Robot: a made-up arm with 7 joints. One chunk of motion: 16 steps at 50 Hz.
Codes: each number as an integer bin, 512 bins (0 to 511) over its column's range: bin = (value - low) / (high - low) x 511, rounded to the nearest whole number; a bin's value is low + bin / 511 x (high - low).
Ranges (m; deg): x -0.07..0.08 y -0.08..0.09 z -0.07..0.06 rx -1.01..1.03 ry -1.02..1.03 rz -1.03..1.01
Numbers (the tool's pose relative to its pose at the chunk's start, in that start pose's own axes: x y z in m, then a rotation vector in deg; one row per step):
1: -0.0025 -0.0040 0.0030 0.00 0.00 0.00
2: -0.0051 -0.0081 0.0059 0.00 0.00 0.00
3: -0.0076 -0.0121 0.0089 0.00 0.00 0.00
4: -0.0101 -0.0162 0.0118 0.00 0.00 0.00
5: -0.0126 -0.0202 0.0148 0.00 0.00 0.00
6: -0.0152 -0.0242 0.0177 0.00 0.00 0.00
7: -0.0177 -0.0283 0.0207 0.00 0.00 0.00
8: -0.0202 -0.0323 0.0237 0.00 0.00 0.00
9: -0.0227 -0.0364 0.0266 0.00 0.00 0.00
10: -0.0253 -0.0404 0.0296 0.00 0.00 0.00
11: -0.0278 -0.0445 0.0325 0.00 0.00 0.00
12: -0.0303 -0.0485 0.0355 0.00 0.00 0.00
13: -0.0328 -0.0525 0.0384 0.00 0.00 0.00
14: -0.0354 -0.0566 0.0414 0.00 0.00 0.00
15: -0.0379 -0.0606 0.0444 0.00 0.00 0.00
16: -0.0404 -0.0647 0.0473 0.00 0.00 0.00
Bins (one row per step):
1: 230 228 287 253 254 258
2: 221 216 298 253 254 258
3: 213 204 310 253 254 258
4: 204 192 322 253 254 258
5: 196 180 333 253 254 258
6: 187 168 345 253 254 258
7: 178 155 357 253 254 258
8: 170 143 368 253 254 258
9: 161 131 380 253 254 258
10: 152 119 392 253 254 258
11: 144 107 403 253 254 258
12: 135 95 415 253 254 258
13: 127 83 426 253 254 258
14: 118 70 438 253 254 258
15: 109 58 450 253 254 258
16: 101 46 461 253 254 258

